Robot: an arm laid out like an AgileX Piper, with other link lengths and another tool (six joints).
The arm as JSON. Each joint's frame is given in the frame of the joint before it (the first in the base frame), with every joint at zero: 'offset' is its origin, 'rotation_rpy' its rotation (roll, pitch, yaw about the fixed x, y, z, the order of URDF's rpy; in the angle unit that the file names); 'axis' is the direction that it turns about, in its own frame. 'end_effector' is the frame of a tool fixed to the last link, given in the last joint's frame.
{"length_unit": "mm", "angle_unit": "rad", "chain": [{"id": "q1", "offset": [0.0, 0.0, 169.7], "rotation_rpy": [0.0, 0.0, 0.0], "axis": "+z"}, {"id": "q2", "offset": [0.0, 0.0, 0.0], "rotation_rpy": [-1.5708, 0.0, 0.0], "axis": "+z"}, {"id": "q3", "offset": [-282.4, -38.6, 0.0], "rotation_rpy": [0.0, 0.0, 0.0], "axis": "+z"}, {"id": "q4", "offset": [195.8, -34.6, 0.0], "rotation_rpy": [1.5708, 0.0, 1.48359], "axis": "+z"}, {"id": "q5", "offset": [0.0, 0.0, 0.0], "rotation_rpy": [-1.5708, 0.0, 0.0], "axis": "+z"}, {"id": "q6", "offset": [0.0, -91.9, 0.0], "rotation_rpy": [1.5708, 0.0, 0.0], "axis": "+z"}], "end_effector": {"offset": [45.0, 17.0, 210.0], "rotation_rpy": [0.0, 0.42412, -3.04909]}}
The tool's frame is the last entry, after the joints.
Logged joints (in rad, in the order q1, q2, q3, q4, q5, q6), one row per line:
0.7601, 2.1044, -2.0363, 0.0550, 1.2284, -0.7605
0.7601, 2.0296, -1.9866, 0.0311, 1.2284, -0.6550
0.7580, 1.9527, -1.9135, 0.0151, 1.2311, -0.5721
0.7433, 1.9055, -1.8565, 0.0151, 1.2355, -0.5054
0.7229, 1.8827, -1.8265, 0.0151, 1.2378, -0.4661
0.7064, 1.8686, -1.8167, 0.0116, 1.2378, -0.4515
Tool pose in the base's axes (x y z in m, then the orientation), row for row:
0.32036, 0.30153, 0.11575, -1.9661, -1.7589, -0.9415
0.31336, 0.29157, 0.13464, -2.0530, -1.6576, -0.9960
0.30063, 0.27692, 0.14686, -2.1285, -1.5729, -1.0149
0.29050, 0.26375, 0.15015, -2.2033, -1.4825, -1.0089
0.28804, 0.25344, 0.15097, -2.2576, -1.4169, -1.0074
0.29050, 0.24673, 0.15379, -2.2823, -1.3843, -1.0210
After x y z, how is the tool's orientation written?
As a rotation vector, in radians.
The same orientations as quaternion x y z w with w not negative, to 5 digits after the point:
-0.69177, -0.61887, -0.33127, 0.16947
-0.71855, -0.58016, -0.34860, 0.15992
-0.74209, -0.54838, -0.35384, 0.15293
-0.76683, -0.51597, -0.35114, 0.14982
-0.78386, -0.49196, -0.34978, 0.14557
-0.79057, -0.47951, -0.35367, 0.14137

